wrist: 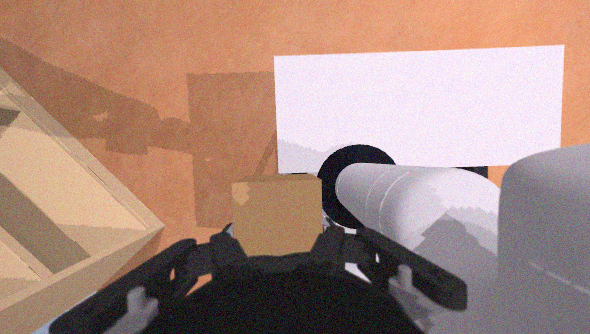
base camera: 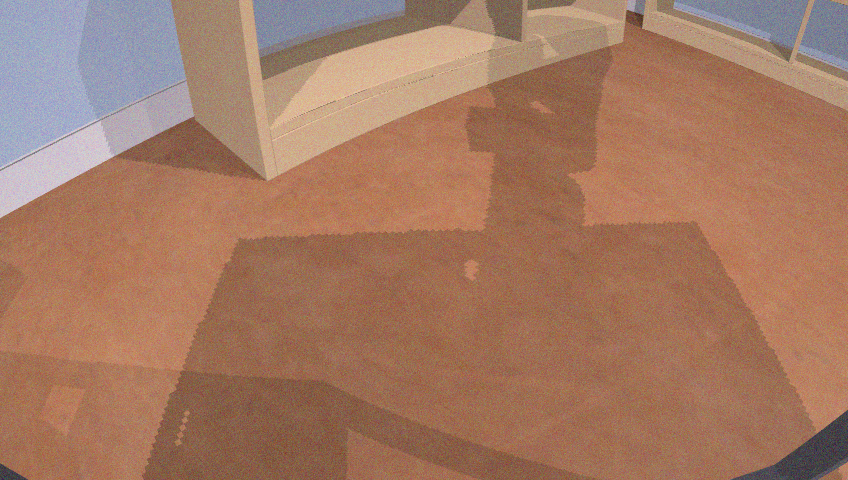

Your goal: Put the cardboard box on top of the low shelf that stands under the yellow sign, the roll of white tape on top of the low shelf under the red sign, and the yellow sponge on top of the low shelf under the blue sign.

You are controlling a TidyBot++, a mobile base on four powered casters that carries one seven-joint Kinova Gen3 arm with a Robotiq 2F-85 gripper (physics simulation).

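Where they show: gripper, fingertip midpoint: point(wrist: 280, 225); arm's base, link origin: point(wrist: 359, 187).
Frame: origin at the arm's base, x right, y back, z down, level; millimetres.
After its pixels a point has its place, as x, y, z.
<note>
The cardboard box point(wrist: 277, 217) @(18, -134, -211) is a plain brown block in the wrist view, held between the two black fingers. My gripper point(wrist: 280, 225) @(-2, -136, -171) is shut on it, and the box is off the floor beside the white robot base. A low wooden shelf point(base camera: 223, 77) @(-268, -734, 250) point(wrist: 145, 232) @(-186, -658, 307) stands ahead in the base camera view and at the left in the wrist view. Its top and any sign above it are outside the base camera view. The white tape, the yellow sponge and the coloured signs do not show.
Another wooden shelf point(base camera: 743, 62) @(1234, -1418, 381) stands at the upper right of the base camera view. A blue wall with a white baseboard point(base camera: 89, 148) @(-637, -786, 354) runs along the left. The robot base's white top point(wrist: 420, 105) and the arm point(wrist: 425, 200) @(24, -27, -202) are at the right of the wrist view. Shadows lie on the floor point(base camera: 714, 166) @(551, -682, 396).
</note>
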